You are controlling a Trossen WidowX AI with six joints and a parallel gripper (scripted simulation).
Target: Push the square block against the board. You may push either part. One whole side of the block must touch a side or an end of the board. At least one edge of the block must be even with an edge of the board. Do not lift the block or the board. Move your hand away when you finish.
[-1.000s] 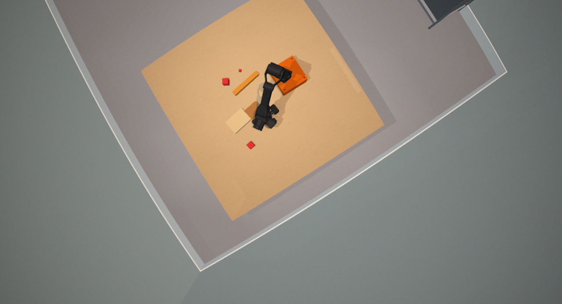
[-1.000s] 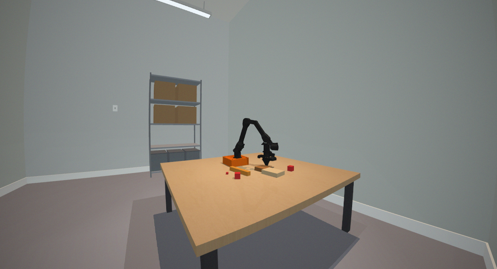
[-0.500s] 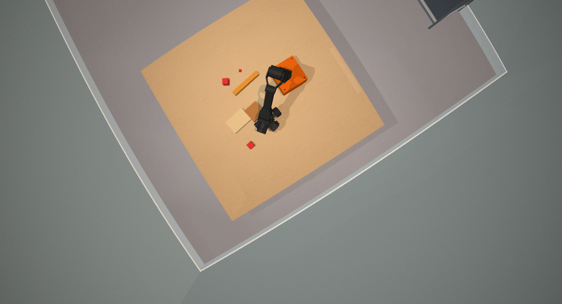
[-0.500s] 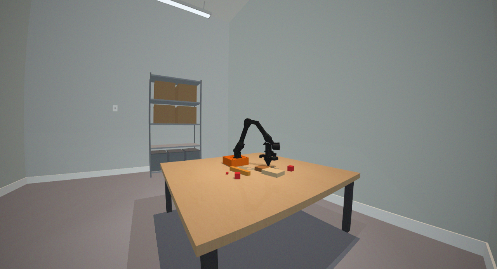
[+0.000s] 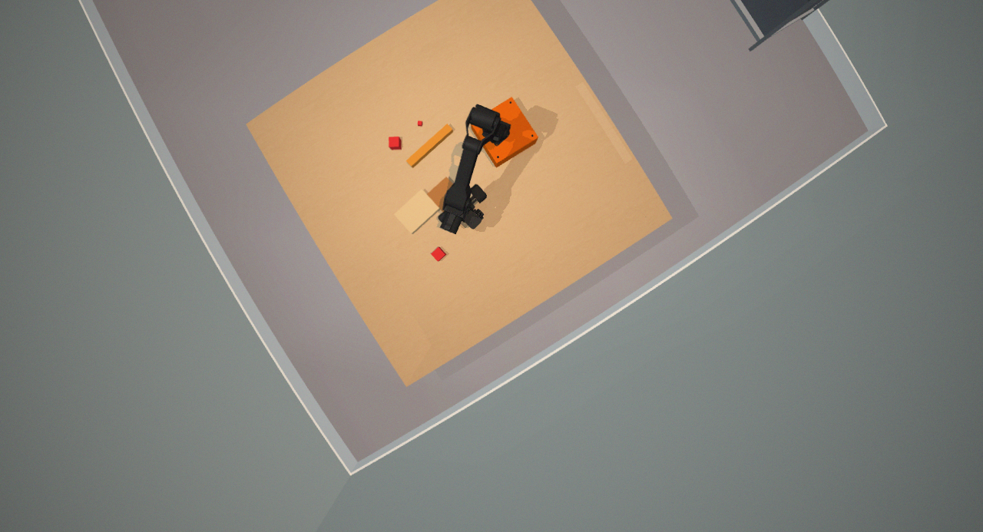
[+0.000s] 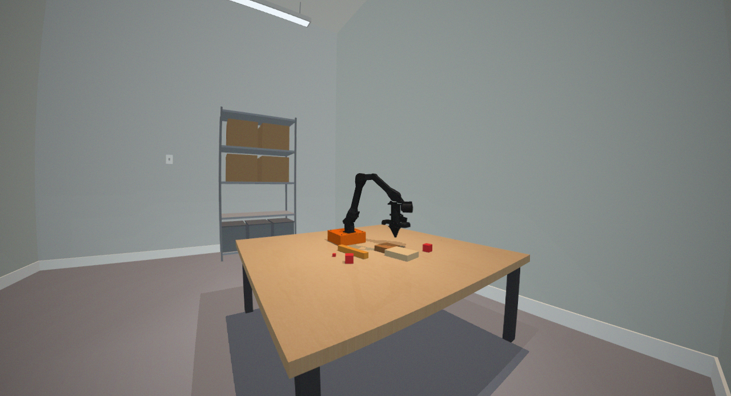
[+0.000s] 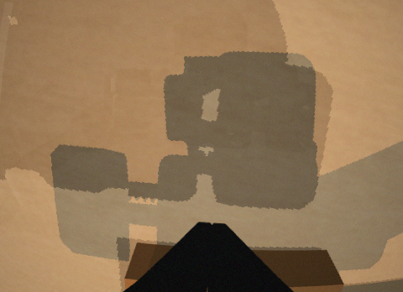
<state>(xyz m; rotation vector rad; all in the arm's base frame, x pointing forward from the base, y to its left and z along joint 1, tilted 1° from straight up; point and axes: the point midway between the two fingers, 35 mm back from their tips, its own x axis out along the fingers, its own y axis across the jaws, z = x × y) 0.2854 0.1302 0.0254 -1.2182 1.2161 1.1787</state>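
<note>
The brown square block lies 20 mm ahead of my gripper tip, 100 mm to the right of it and 40 mm below it. From my gripper tip the other things lie so: tiny red cube: 100 mm behind, 390 mm to the right, 50 mm below; then pale slab: 140 mm ahead, 130 mm to the right, 40 mm below; then long orange board: 70 mm behind, 290 mm to the right, 40 mm below.
</note>
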